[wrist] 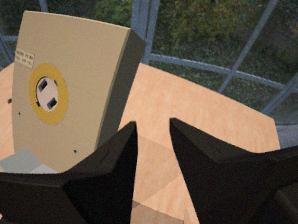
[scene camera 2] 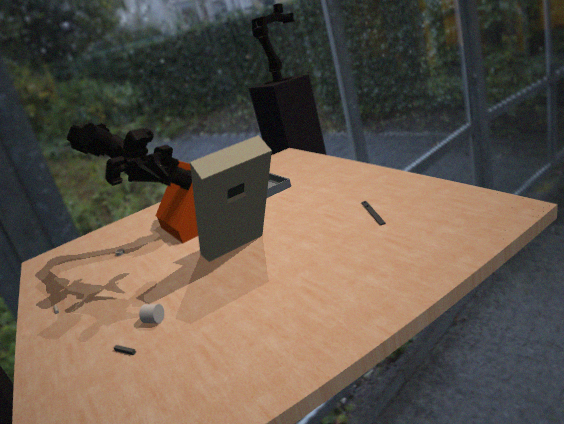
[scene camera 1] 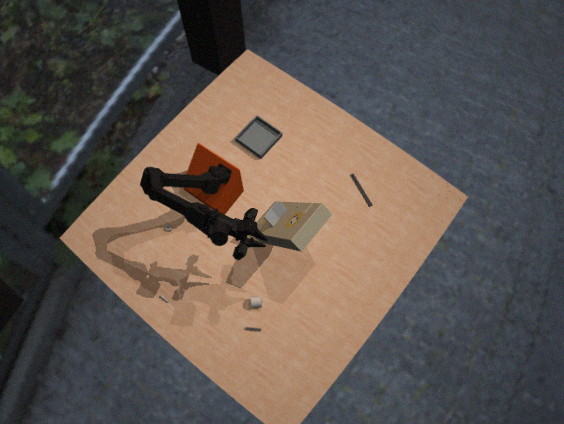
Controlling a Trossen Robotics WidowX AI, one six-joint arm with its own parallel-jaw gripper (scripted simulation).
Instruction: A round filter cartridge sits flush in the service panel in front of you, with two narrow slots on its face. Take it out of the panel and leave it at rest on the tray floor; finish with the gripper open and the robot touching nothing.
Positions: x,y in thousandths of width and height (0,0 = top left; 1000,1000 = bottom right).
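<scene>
I find my gripper in the wrist view (515,560). The gripper is visible to me in scene camera 2 (290,423) as well, and I can see it too in scene camera 1 (473,574).
</scene>
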